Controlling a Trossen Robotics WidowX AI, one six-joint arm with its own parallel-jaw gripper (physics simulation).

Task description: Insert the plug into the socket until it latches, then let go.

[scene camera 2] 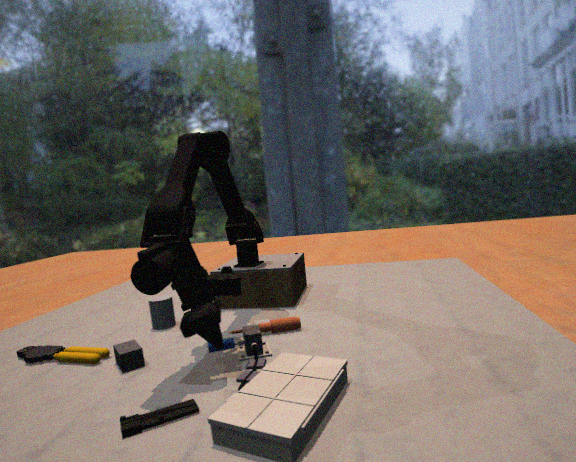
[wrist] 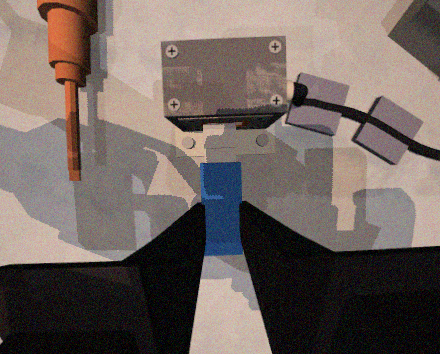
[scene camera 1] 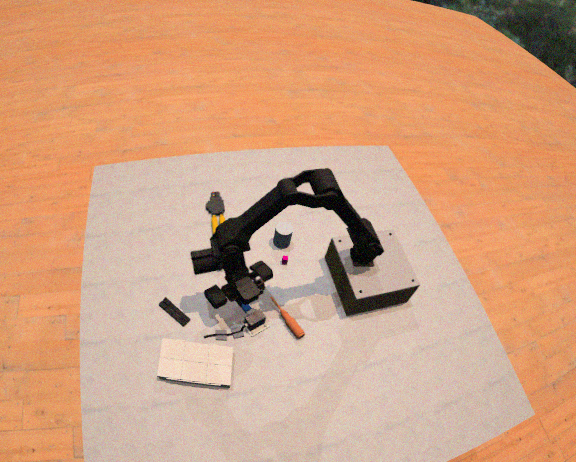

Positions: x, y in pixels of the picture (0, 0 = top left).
Labels:
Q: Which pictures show my gripper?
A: Scene camera 2, the wrist view and scene camera 1: all of them.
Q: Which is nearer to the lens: the blue plug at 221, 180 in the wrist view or the orange-handled screwdriver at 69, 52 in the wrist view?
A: The blue plug.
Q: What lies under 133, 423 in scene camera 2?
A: A black bar.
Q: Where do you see a white tiled block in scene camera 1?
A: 203, 364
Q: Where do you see a grey socket block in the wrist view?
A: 243, 80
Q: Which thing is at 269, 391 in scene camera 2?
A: A white tiled block.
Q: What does the dark cube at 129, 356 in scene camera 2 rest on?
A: The table.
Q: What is my gripper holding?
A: A blue plug.

